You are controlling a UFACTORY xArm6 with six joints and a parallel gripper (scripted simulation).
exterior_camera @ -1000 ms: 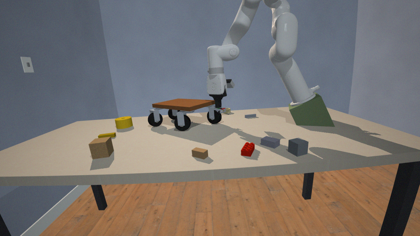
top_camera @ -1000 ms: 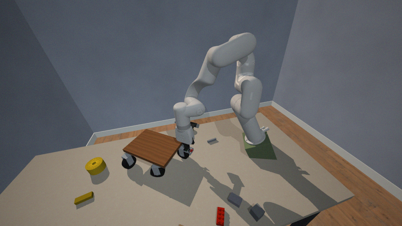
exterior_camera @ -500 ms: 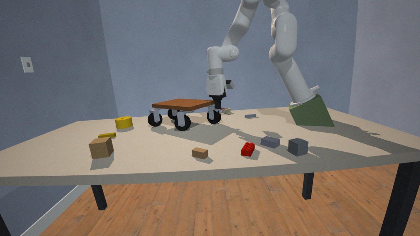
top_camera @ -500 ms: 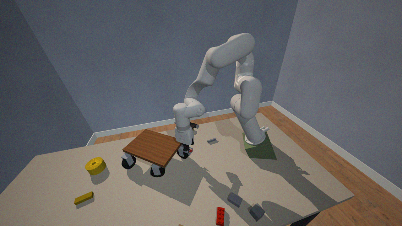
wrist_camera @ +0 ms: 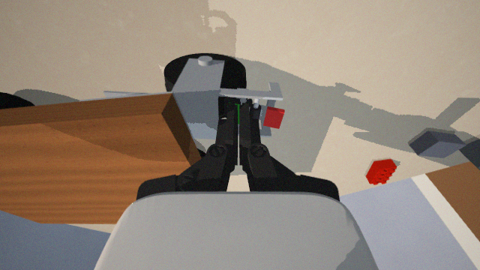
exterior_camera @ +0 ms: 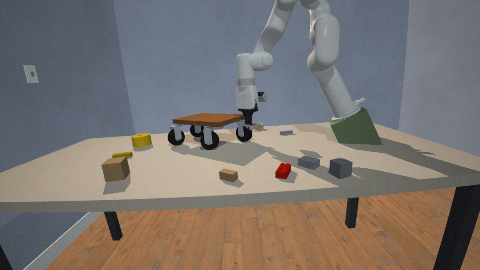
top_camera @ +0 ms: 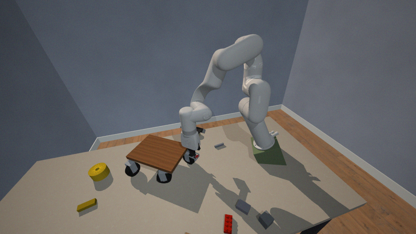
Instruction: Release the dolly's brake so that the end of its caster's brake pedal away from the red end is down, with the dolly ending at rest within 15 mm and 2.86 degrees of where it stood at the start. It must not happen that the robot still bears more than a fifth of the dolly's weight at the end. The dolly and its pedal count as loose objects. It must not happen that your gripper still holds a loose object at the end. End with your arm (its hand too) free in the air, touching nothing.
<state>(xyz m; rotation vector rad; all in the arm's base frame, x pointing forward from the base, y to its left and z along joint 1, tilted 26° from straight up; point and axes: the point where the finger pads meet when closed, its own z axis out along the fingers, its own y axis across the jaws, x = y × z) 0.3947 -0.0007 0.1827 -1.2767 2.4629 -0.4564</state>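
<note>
Now: the brake pedal 30 mm below my hand, 10 mm to the left of it and 10 mm behind it. Also, from my hand: grey bar (190 mm behind, 110 mm to the right, 100 mm below); then red brick (350 mm to the left, 100 mm behind, 90 mm below); then yellow cylinder (560 mm ahead, 80 mm below, 50 mm to the right).
</note>
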